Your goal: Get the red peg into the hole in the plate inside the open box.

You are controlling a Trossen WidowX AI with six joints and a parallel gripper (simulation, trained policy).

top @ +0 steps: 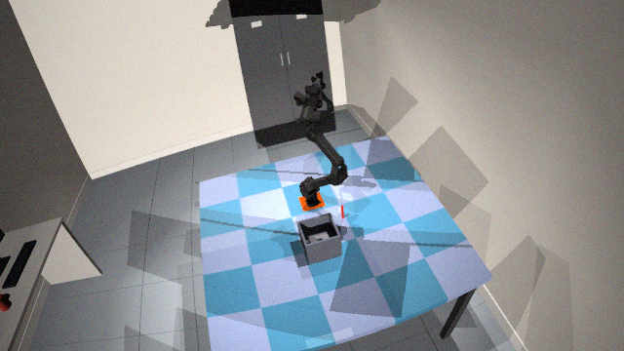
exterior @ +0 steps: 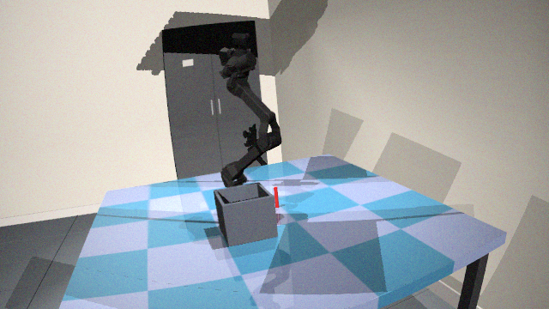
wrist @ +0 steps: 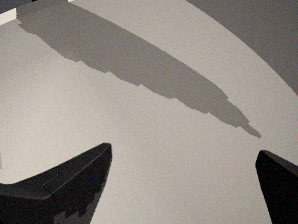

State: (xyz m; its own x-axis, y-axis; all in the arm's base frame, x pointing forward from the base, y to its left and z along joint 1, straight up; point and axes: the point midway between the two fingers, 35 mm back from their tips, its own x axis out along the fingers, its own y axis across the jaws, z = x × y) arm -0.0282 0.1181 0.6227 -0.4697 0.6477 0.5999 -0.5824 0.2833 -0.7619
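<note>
Right now my gripper tip is 230 mm short of the red peg, 50 mm to the left of it and 610 mm above it. The rest, counted from my gripper tip: pale plate 360 mm ahead, 240 mm to the right, 600 mm below.
</note>
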